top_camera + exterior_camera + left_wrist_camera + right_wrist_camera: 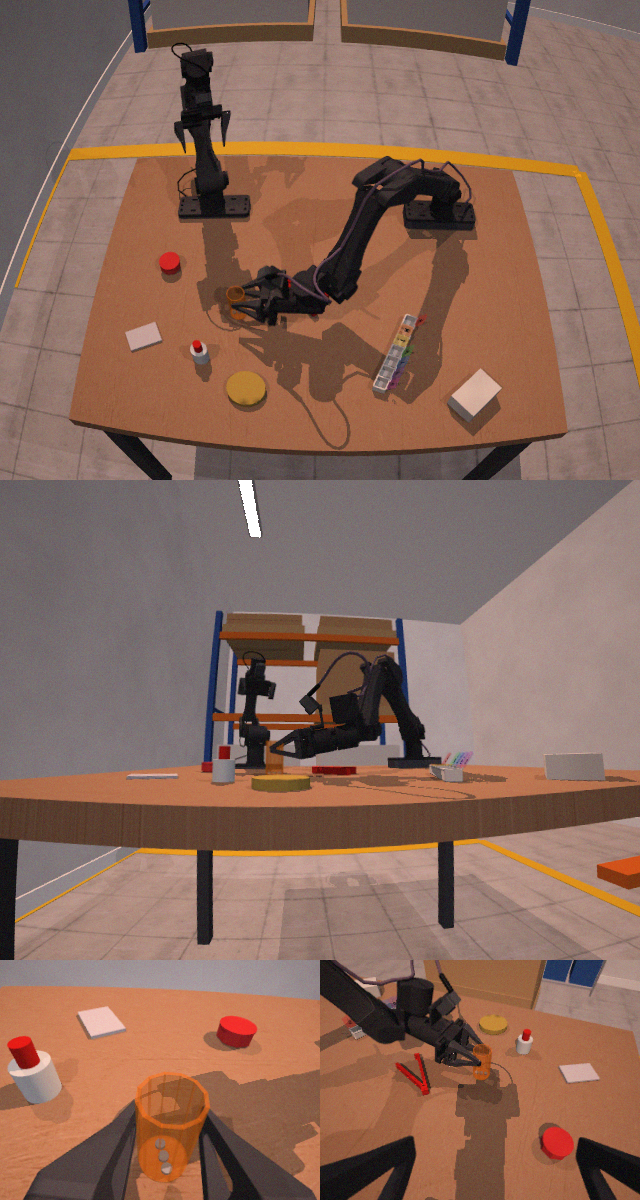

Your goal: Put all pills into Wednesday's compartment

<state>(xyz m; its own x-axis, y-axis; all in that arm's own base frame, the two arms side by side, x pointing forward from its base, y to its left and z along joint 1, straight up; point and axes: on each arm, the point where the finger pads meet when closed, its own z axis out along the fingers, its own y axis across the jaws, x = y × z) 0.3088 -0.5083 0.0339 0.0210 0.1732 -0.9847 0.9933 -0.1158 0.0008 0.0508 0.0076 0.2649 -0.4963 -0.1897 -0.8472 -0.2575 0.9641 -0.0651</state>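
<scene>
Now: left hand 4 cm above the orange vial. The rest, counted from my left hand: red puck 20 cm to the right, 12 cm behind, 5 cm below; then yellow disc 21 cm ahead, 5 cm below, 4 cm to the left; then red-capped bottle 13 cm ahead, 8 cm to the right, 3 cm below.
</scene>
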